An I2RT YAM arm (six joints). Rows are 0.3 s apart.
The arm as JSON. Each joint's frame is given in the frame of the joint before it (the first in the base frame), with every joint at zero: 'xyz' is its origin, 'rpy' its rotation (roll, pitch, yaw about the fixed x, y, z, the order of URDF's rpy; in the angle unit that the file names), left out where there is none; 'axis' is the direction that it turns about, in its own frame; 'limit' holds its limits. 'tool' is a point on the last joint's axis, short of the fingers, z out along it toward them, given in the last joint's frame.
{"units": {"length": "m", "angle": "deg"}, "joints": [
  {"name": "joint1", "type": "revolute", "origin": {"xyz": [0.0, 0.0, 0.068]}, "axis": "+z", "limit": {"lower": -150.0, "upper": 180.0}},
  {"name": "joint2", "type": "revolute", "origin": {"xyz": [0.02, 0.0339, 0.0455]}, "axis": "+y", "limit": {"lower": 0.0, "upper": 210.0}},
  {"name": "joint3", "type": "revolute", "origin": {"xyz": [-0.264, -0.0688, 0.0]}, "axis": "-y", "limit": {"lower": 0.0, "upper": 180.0}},
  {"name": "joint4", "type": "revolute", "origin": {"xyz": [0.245, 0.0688, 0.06]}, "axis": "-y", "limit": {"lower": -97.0, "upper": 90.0}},
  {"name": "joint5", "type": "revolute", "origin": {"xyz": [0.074, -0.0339, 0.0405]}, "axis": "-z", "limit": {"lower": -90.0, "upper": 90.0}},
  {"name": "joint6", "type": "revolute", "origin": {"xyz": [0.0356, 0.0, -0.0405]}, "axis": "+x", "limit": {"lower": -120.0, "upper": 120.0}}
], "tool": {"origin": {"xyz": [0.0, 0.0, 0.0], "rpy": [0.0, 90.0, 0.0]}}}
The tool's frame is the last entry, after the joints.
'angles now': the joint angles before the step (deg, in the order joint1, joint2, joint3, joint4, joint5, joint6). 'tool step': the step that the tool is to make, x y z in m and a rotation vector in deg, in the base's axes. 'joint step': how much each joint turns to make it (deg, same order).
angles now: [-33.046 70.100 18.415 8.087 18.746 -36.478]
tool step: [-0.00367 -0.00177 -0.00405 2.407 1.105 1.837]
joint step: [-1.533 0.356 -0.136 -1.344 -3.374 -1.438]
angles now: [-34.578 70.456 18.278 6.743 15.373 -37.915]
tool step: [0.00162 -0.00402 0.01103 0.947 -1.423 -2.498]
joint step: [-0.626 -1.396 2.366 -3.814 0.179 2.542]
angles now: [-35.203 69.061 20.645 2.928 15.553 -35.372]
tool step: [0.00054 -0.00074 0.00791 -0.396 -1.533 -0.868]
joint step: [-0.050 -1.539 0.882 -1.213 0.184 1.012]
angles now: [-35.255 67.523 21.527 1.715 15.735 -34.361]
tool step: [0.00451 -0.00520 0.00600 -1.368 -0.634 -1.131]
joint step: [-0.253 0.829 1.542 0.578 1.152 0.067]
